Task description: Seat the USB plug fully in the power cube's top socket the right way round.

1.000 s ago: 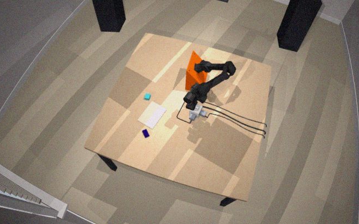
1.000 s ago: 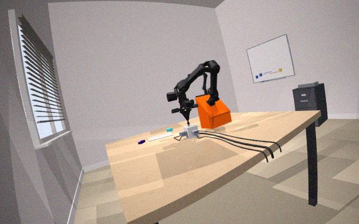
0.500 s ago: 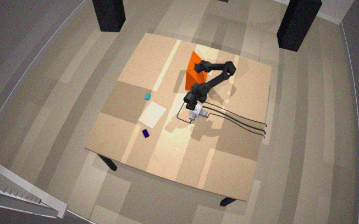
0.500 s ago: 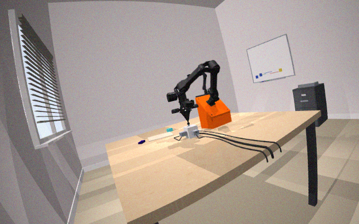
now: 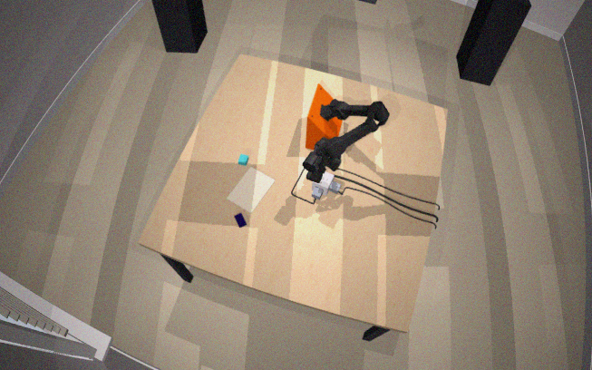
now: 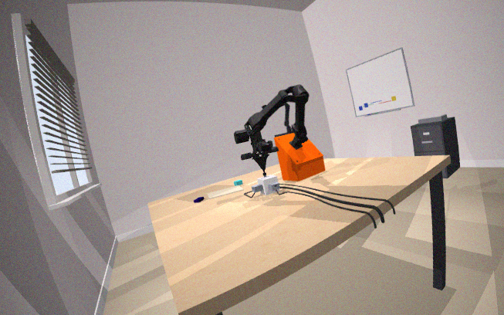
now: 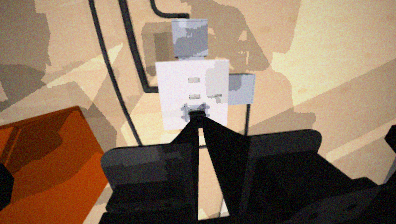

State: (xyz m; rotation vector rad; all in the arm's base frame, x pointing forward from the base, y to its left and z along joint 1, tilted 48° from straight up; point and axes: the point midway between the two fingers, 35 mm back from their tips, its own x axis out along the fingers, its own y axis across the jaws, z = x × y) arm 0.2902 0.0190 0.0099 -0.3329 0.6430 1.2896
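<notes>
My gripper tip is now 2 cm above the dark USB plug. The rest, counted from my gripper tip: pale flat sheet: 31 cm to the right, 11 cm below, 8 cm ahead; teal block: 38 cm to the right, 10 cm below, 7 cm behind; dark blue block: 33 cm to the right, 24 cm ahead, 11 cm below.
</notes>
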